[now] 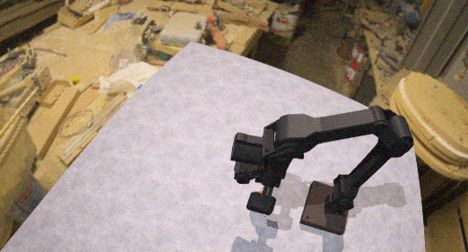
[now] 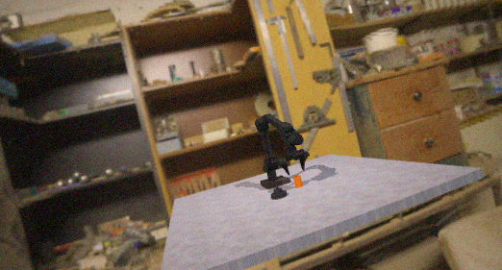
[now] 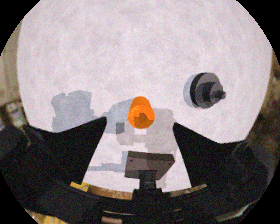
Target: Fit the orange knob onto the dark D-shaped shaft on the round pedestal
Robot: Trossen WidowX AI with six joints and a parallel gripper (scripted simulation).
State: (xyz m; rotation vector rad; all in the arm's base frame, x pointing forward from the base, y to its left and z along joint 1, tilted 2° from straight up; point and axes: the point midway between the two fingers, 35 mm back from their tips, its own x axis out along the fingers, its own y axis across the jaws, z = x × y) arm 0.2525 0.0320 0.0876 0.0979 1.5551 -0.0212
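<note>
My gripper tip is now 50 mm above the orange knob. Round my gripper tip: round dark pedestal 160 mm to the right, 50 mm below, 40 mm ahead.
</note>
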